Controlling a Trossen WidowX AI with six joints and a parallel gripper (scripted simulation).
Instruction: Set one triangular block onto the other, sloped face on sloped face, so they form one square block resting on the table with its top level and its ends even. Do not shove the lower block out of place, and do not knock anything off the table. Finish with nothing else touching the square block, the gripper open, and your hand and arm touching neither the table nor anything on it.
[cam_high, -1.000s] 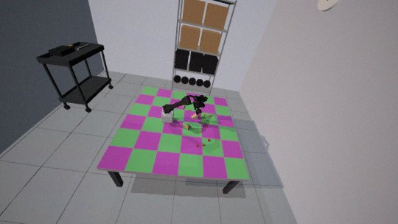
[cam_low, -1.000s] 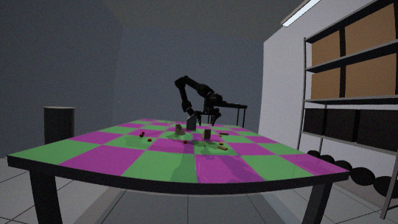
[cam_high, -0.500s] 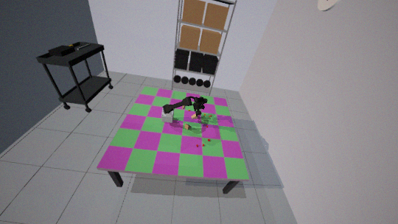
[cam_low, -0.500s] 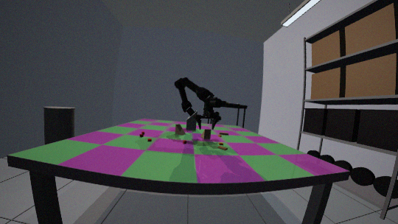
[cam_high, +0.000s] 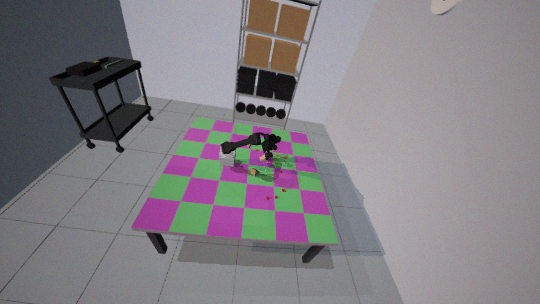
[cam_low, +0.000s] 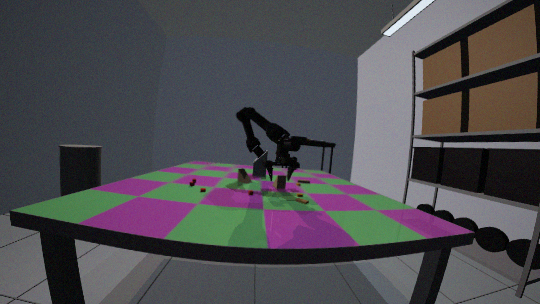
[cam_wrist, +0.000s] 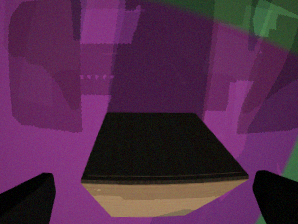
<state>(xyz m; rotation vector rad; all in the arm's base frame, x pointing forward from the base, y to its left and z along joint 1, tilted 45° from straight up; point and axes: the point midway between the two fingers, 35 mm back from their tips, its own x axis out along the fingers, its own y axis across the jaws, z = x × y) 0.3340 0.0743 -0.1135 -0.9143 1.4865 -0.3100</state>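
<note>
My gripper tip is 2 cm above the triangular block.
</note>
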